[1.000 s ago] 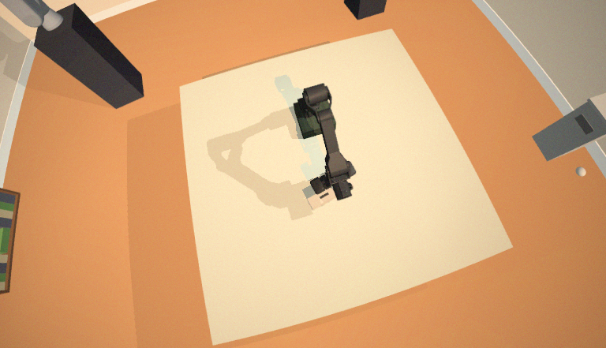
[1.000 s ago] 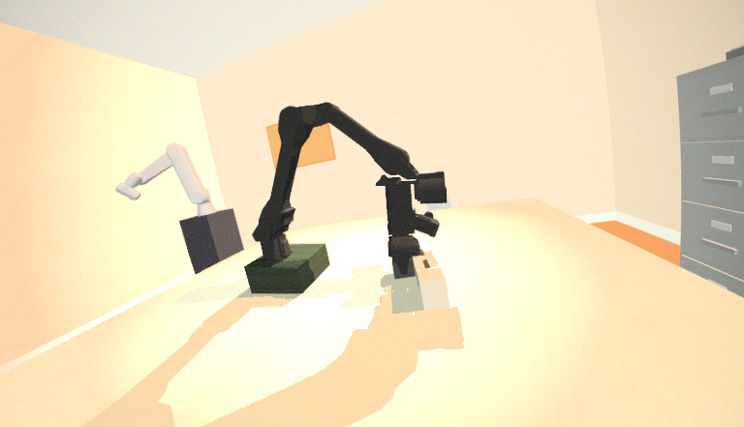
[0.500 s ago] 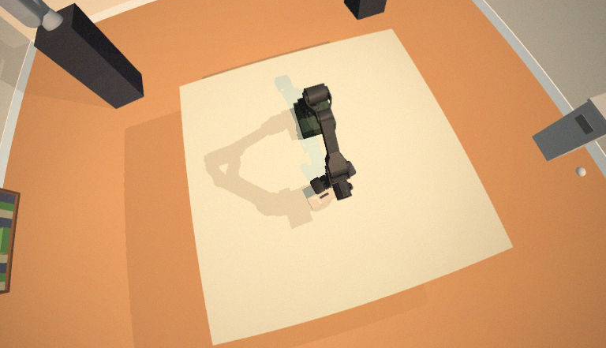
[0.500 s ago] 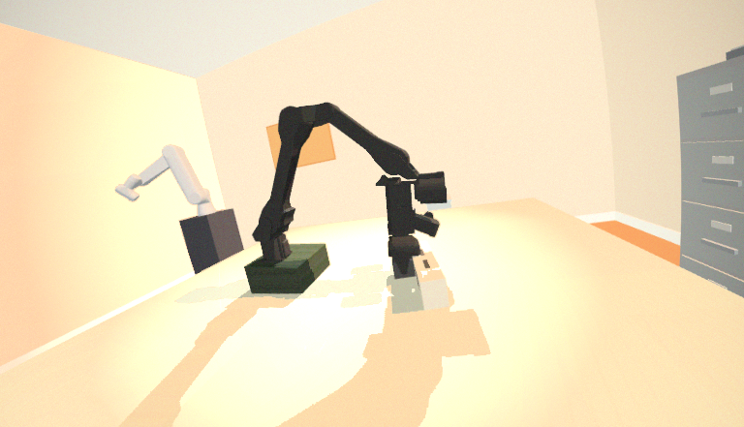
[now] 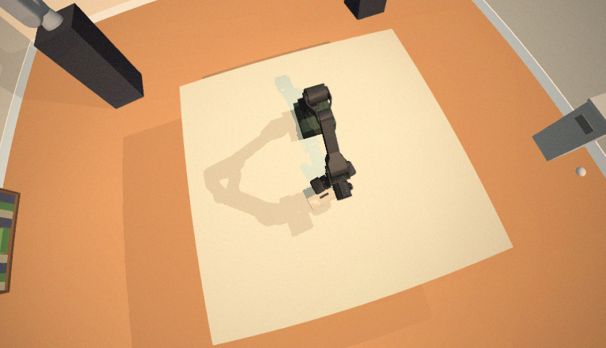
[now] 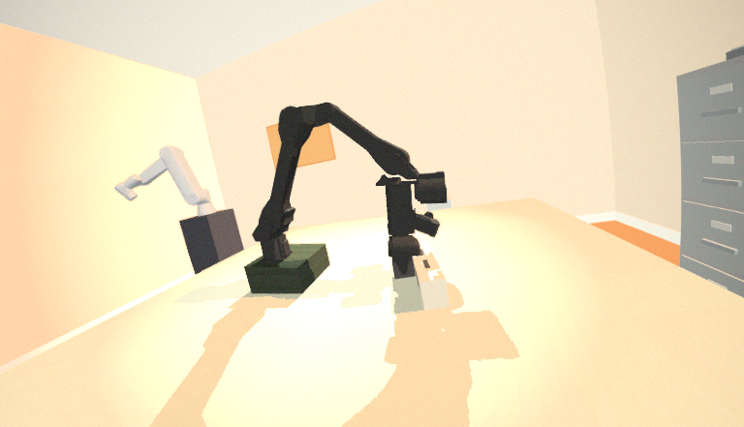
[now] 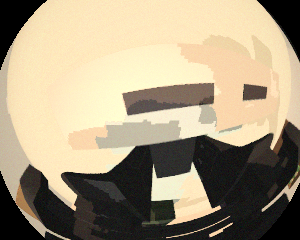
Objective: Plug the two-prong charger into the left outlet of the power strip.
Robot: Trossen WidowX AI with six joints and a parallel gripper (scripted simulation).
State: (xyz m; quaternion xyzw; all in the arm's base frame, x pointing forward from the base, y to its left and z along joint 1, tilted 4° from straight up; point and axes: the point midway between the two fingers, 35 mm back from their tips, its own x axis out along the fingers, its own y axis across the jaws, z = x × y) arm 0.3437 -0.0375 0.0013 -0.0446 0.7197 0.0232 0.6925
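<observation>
My gripper tip is now 20 mm short of the dark grey charger and 10 mm below it.
</observation>
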